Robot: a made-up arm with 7 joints.
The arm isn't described. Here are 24 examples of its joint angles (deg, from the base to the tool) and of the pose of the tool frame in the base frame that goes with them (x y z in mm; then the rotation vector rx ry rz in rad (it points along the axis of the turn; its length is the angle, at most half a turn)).
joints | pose
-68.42 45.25 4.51 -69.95 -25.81 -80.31 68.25 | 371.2 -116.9 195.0 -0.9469 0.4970 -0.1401
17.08 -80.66 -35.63 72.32 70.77 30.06 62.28 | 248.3 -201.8 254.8 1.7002 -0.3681 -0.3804
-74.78 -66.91 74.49 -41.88 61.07 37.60 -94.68 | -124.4 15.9 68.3 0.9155 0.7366 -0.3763
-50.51 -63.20 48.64 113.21 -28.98 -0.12 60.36 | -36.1 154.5 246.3 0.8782 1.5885 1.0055
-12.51 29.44 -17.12 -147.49 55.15 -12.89 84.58 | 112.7 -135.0 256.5 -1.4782 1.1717 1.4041
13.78 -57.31 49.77 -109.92 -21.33 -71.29 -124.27 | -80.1 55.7 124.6 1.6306 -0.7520 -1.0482
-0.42 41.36 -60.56 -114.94 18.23 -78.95 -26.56 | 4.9 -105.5 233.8 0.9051 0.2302 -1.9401
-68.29 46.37 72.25 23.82 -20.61 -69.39 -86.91 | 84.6 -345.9 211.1 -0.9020 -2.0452 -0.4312
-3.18 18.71 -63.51 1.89 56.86 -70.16 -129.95 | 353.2 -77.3 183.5 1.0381 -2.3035 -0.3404
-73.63 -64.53 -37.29 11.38 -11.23 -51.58 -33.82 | 147.7 156.5 264.8 -2.8844 -0.0238 -1.0348
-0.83 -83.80 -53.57 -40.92 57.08 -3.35 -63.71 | 133.7 -38.5 358.6 -2.3948 -0.0117 0.0371
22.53 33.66 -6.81 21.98 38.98 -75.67 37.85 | 355.7 30.1 243.3 -2.8433 -0.1592 -0.1068
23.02 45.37 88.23 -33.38 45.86 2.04 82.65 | 138.8 42.2 366.0 2.2169 -0.8183 1.5102
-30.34 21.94 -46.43 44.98 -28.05 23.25 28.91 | 283.6 -72.2 467.3 -0.7317 -1.0291 -0.2647
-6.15 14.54 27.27 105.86 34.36 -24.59 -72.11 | 97.7 -23.2 525.6 -1.0821 0.8628 -1.4525
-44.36 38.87 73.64 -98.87 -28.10 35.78 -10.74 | 188.3 -78.2 92.3 1.3015 1.2038 -1.0571
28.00 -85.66 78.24 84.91 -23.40 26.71 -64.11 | -96.3 -304.1 322.3 -0.9363 -0.7395 -0.6481
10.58 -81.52 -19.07 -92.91 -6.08 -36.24 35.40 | 9.3 -42.4 79.6 -1.8769 -1.6921 1.1789
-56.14 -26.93 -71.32 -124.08 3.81 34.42 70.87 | 148.7 -180.1 196.9 -1.6156 0.6427 0.1246
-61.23 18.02 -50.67 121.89 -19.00 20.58 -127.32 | 119.7 -86.3 492.4 -1.8008 0.8791 -0.4706
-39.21 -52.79 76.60 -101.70 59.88 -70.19 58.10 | 28.7 45.7 76.8 -1.2591 1.0637 0.4308
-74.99 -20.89 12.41 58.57 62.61 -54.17 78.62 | 24.3 -84.5 400.2 1.5313 -0.2245 1.9210
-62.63 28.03 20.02 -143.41 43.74 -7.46 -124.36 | 87.2 38.5 330.5 -1.6836 0.1024 -1.8786
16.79 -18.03 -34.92 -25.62 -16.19 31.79 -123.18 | 131.8 100.3 244.5 1.7165 -0.4492 -1.8636
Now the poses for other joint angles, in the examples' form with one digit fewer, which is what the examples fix.
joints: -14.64 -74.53 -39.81 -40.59 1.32 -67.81 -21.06
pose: 47 61 100 2.649 1.064 0.423
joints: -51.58 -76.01 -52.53 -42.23 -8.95 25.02 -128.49
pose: 135 21 175 1.946 -1.519 -1.088
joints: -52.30 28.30 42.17 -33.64 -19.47 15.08 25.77
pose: 190 -257 250 -0.654 1.370 -1.251
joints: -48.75 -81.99 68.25 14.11 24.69 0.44 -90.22
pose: -83 -201 245 -0.383 0.899 -0.398
